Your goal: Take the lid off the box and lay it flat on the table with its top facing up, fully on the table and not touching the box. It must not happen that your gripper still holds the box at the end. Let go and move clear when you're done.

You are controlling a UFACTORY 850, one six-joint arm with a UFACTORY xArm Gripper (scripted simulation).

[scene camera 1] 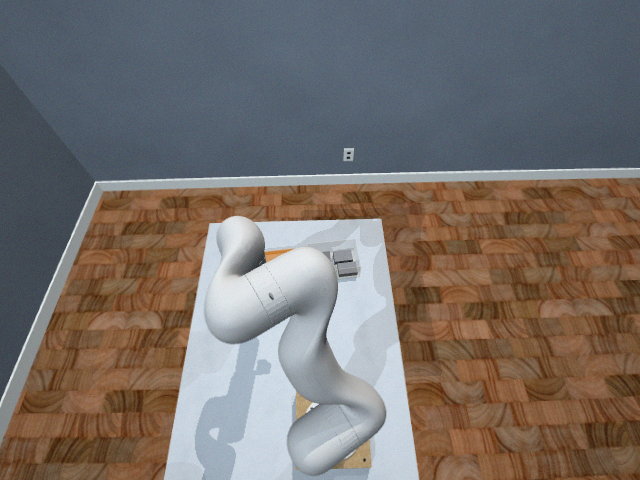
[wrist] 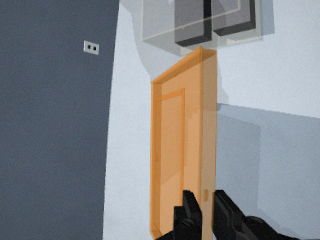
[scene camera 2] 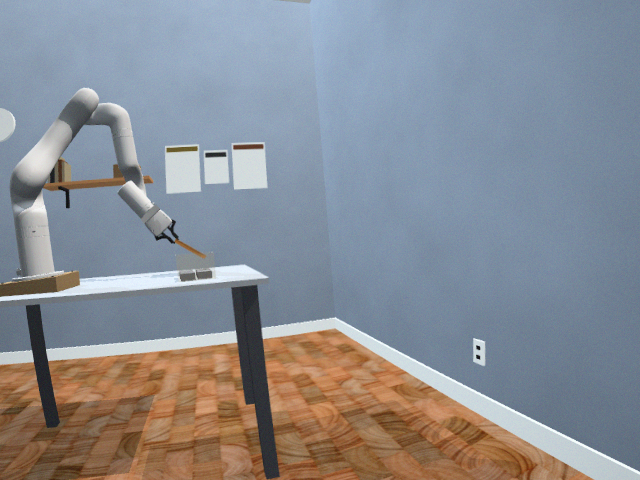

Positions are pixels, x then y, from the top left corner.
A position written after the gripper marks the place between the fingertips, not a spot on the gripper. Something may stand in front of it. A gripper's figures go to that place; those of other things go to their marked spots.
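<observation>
Gripper [wrist: 201, 208] at 0.17 m from the lens; a lid [wrist: 183, 128] at 0.16 m from the lens.
</observation>
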